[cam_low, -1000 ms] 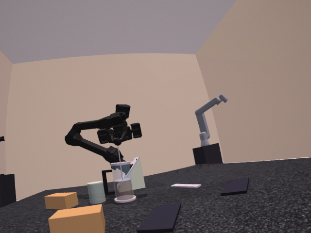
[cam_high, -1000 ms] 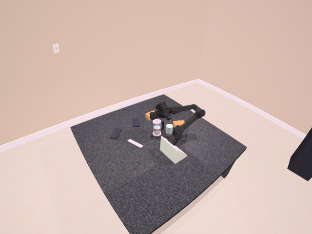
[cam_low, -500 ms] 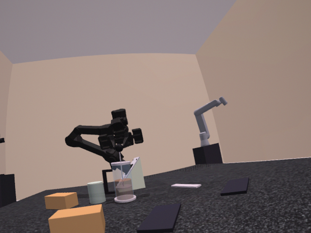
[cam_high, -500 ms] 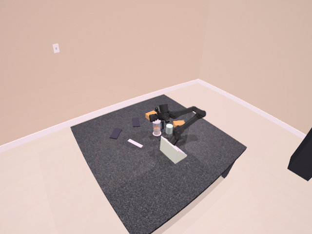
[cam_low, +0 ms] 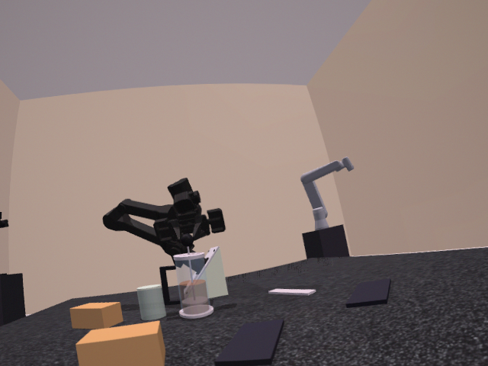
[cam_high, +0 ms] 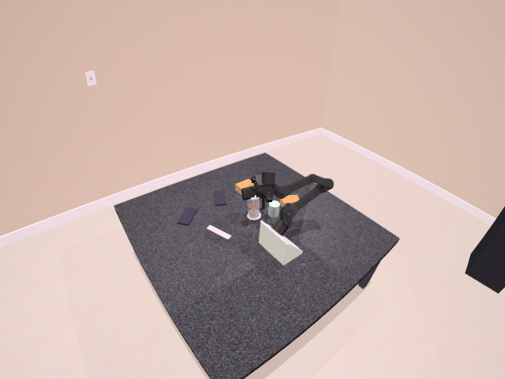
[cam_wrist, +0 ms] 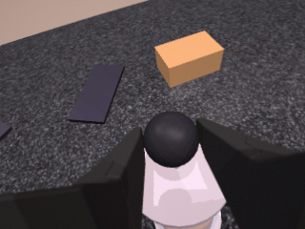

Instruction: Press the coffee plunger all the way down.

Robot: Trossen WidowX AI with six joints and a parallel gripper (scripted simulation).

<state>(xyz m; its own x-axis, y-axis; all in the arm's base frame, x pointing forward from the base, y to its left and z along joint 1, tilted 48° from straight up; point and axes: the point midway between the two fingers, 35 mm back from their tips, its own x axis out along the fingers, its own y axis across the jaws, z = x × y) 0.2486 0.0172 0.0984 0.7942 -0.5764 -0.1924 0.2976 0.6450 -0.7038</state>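
Right now my gripper tip is 2 cm past the coffee press, 2 cm to the left of it and 9 cm above it. The rest, counted from my gripper tip: white strip: 24 cm to the left, 18 cm below.
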